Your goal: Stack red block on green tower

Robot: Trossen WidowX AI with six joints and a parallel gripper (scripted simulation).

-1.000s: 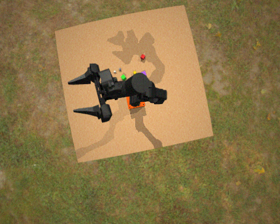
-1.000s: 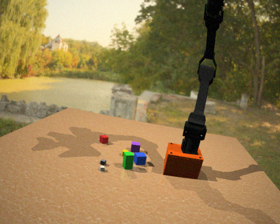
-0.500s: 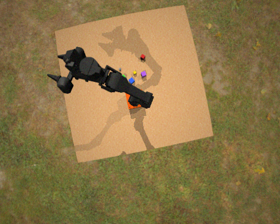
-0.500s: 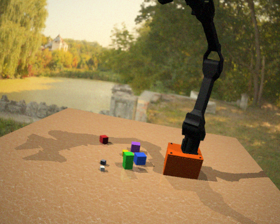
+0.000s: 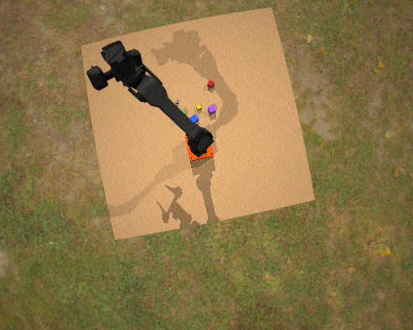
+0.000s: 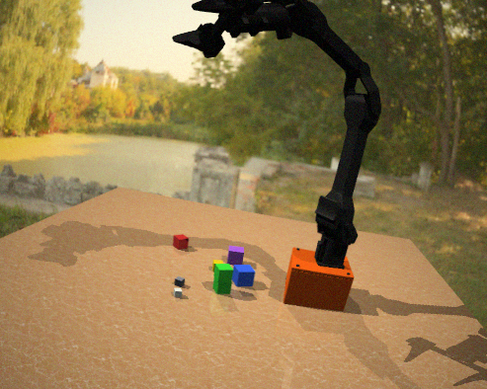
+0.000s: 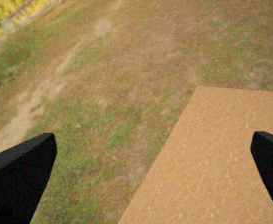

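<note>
My gripper tip is now 51 cm above the red block, 41 cm to the left of it and 2 cm short of it. From my gripper tip the other things lie so: dark block (51 cm below, 18 cm to the right, 2 cm behind); blue block (50 cm below, 25 cm to the right, 16 cm behind); white block (51 cm below, 13 cm to the right, 3 cm behind).
</note>
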